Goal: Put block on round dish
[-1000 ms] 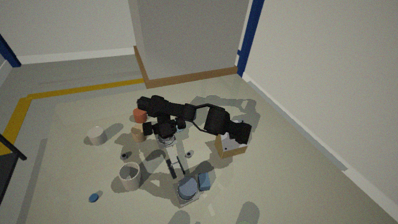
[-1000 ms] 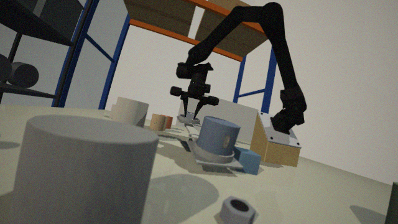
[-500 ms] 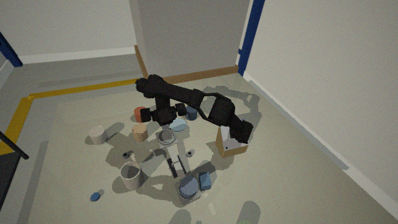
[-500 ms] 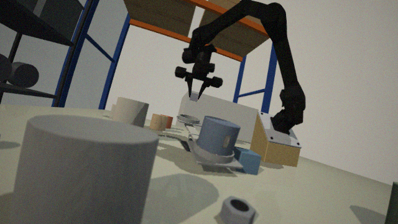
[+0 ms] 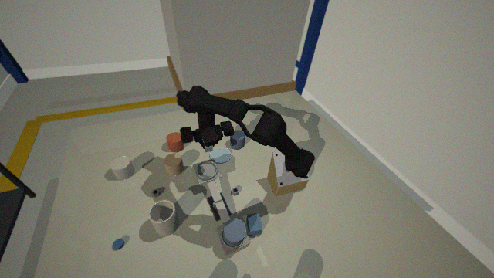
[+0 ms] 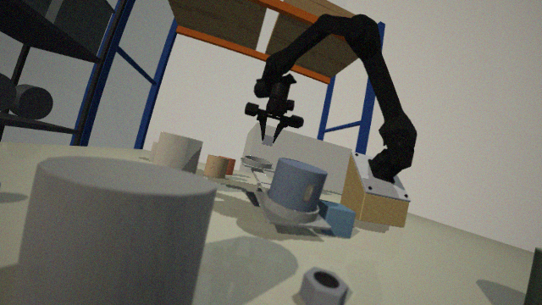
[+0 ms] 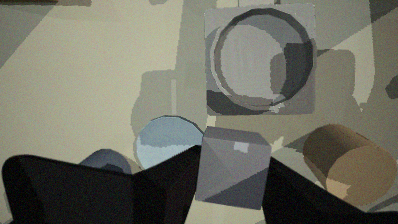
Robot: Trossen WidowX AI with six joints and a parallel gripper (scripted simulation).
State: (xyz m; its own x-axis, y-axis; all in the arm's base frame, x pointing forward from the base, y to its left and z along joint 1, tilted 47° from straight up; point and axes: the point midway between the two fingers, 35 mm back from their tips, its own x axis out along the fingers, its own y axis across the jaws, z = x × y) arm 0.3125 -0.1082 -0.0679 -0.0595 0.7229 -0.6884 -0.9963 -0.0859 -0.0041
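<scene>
Right now my gripper tip is 6 cm past the round pale-blue dish, 8 cm to the left of it and 14 cm above it. Also, from my gripper tip: grey block: right at my gripper tip; then tan cylinder: 15 cm ahead, 2 cm to the right, 11 cm below; then balance: 1 cm behind, 18 cm to the left, 11 cm below.
</scene>
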